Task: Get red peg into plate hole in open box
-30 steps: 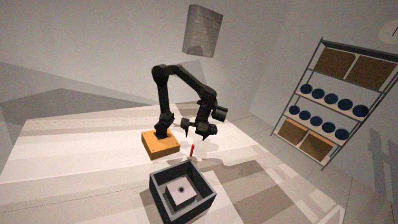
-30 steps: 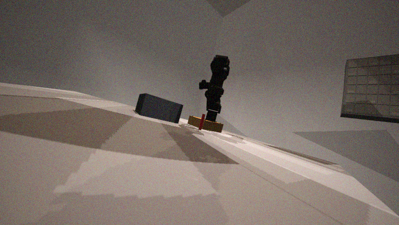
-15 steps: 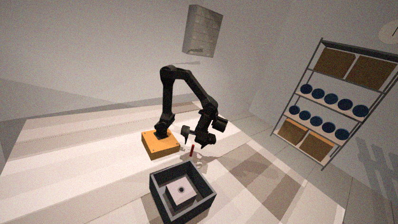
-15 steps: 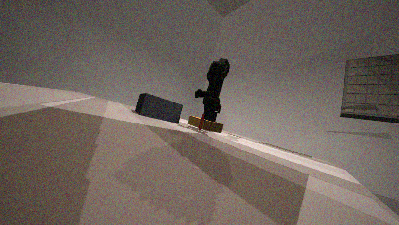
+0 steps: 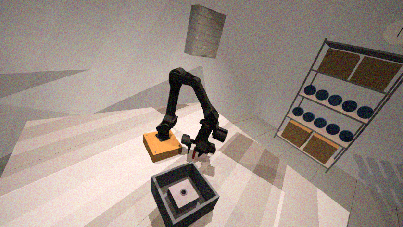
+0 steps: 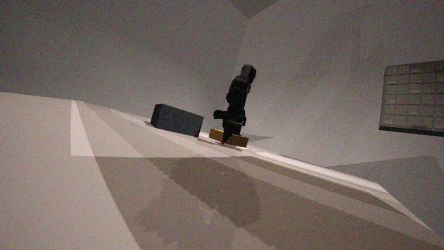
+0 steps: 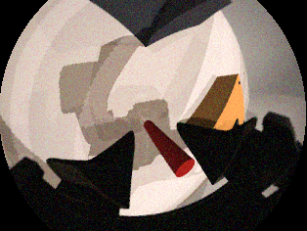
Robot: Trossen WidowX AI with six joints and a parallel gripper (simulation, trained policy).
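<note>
Right now my gripper tip is 2 cm below the red peg. Round my gripper tip: dark grey box: 17 cm ahead, 19 cm to the right, 1 cm above; then plate: 17 cm ahead, 19 cm to the right, 3 cm above.
</note>
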